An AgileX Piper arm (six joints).
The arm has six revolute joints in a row. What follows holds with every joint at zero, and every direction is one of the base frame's. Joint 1 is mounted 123 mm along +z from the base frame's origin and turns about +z. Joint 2 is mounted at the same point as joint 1 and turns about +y. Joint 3 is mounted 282.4 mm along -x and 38.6 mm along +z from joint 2 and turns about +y. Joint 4 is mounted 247.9 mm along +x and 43.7 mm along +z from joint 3 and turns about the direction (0.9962, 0, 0.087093). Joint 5 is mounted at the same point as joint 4 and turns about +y. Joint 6 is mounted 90.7 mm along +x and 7.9 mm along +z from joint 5 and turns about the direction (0.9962, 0, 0.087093). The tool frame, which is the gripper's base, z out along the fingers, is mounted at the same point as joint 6; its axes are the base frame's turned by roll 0, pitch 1.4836 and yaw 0 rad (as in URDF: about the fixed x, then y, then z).
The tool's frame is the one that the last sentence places.
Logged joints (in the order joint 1, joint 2, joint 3, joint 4, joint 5, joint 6), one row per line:
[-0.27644, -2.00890, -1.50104, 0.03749, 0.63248, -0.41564]
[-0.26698, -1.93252, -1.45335, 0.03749, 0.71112, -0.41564]
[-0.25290, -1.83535, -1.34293, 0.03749, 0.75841, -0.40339]
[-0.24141, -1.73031, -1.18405, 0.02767, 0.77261, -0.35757]
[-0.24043, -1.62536, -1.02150, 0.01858, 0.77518, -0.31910]
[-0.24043, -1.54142, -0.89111, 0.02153, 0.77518, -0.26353]
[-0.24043, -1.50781, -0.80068, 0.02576, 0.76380, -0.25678]
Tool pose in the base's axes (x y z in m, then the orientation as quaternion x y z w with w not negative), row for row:
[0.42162, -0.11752, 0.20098, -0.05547, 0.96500, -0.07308, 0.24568]
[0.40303, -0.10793, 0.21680, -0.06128, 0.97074, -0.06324, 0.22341]
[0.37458, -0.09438, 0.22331, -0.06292, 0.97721, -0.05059, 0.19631]
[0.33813, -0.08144, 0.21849, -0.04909, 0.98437, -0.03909, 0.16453]
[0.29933, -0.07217, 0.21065, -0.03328, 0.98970, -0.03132, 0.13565]
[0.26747, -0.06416, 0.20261, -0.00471, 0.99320, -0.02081, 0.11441]
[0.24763, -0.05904, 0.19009, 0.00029, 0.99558, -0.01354, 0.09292]
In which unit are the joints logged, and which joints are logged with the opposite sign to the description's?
The joints are logged in radians. Opposite sign: joint 2.
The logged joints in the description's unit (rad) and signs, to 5 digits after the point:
[-0.27644, 2.00890, -1.50104, 0.03749, 0.63248, -0.41564]
[-0.26698, 1.93252, -1.45335, 0.03749, 0.71112, -0.41564]
[-0.25290, 1.83535, -1.34293, 0.03749, 0.75841, -0.40339]
[-0.24141, 1.73031, -1.18405, 0.02767, 0.77261, -0.35757]
[-0.24043, 1.62536, -1.02150, 0.01858, 0.77518, -0.31910]
[-0.24043, 1.54142, -0.89111, 0.02153, 0.77518, -0.26353]
[-0.24043, 1.50781, -0.80068, 0.02576, 0.76380, -0.25678]

